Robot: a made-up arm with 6 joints. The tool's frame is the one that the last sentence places. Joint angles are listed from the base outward.
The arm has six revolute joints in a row. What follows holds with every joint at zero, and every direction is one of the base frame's.
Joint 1 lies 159.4 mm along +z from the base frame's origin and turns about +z.
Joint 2 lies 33.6 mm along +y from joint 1 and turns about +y.
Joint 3 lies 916.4 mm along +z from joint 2 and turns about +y.
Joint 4 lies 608.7 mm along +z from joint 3 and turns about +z.
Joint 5 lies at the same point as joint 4 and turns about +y.
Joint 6 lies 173.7 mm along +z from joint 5 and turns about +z.
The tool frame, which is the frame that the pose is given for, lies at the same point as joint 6; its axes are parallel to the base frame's.
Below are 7 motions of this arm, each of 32 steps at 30 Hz.
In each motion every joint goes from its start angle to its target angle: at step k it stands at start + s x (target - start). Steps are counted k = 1, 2, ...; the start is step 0. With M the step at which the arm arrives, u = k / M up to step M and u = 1 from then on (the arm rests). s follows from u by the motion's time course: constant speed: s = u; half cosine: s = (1 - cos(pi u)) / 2; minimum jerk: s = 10 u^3 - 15 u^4 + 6 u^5.
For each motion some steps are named. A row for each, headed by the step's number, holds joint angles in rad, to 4 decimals.
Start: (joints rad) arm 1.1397 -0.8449 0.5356 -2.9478 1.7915 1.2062
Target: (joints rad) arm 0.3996 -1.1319 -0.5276 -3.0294 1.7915 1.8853
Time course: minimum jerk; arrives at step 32
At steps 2, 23, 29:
2: 1.1381 -0.8455 0.5332 -2.9480 1.7915 1.2077
23: 0.5026 -1.0920 -0.3796 -3.0180 1.7915 1.7908
29: 0.4049 -1.1299 -0.5200 -3.0288 1.7915 1.8805

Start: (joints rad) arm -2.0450 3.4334 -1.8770 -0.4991 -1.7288 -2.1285
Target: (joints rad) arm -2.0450 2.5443 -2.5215 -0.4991 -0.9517 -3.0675
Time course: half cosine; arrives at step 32
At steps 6, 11, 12, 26, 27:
6: -2.0450 3.3585 -1.9313 -0.4991 -1.6633 -2.2076
11: -2.0450 3.1984 -2.0473 -0.4991 -1.5234 -2.3767
12: -2.0450 3.1590 -2.0759 -0.4991 -1.4889 -2.4183
26: -2.0450 2.6192 -2.4672 -0.4991 -1.0172 -2.9884
27: -2.0450 2.5968 -2.4834 -0.4991 -0.9976 -3.0121

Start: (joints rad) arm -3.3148 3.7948 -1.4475 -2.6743 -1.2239 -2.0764
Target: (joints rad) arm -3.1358 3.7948 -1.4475 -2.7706 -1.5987 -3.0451
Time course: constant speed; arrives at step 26
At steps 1, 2, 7, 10, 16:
1: -3.3079 3.7948 -1.4475 -2.6780 -1.2383 -2.1137
2: -3.3010 3.7948 -1.4475 -2.6817 -1.2527 -2.1509
7: -3.2666 3.7948 -1.4475 -2.7002 -1.3248 -2.3372
10: -3.2460 3.7948 -1.4475 -2.7113 -1.3681 -2.4490
16: -3.2046 3.7948 -1.4475 -2.7336 -1.4545 -2.6725

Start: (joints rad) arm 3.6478 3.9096 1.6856 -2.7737 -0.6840 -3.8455
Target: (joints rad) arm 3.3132 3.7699 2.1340 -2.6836 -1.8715 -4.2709
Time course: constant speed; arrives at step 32
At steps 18, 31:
18: 3.4596 3.8310 1.9378 -2.7230 -1.3520 -4.0848
31: 3.3237 3.7743 2.1200 -2.6864 -1.8344 -4.2576

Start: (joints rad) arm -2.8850 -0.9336 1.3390 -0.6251 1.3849 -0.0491
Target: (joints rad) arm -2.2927 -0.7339 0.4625 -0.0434 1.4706 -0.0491
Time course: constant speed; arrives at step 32
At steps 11, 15, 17, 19, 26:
11: -2.6814 -0.8650 1.0377 -0.4251 1.4144 -0.0491
15: -2.6074 -0.8400 0.9281 -0.3524 1.4251 -0.0491
17: -2.5703 -0.8275 0.8734 -0.3161 1.4304 -0.0491
19: -2.5333 -0.8150 0.8186 -0.2797 1.4358 -0.0491
26: -2.4038 -0.7713 0.6268 -0.1525 1.4545 -0.0491

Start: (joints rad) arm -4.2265 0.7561 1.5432 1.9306 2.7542 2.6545
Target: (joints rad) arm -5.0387 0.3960 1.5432 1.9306 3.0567 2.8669
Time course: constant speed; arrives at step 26
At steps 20, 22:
20: -4.8513 0.4791 1.5432 1.9306 2.9869 2.8179
22: -4.9137 0.4514 1.5432 1.9306 3.0102 2.8342

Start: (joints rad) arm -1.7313 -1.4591 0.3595 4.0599 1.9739 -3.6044
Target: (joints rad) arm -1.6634 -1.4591 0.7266 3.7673 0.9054 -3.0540
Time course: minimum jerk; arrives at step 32
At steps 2, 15, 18, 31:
2: -1.7311 -1.4591 0.3603 4.0593 1.9715 -3.6032
15: -1.7013 -1.4591 0.5216 3.9307 1.5021 -3.3614
18: -1.6895 -1.4591 0.5856 3.8797 1.3157 -3.2654
31: -1.6634 -1.4591 0.7265 3.7674 0.9057 -3.0542

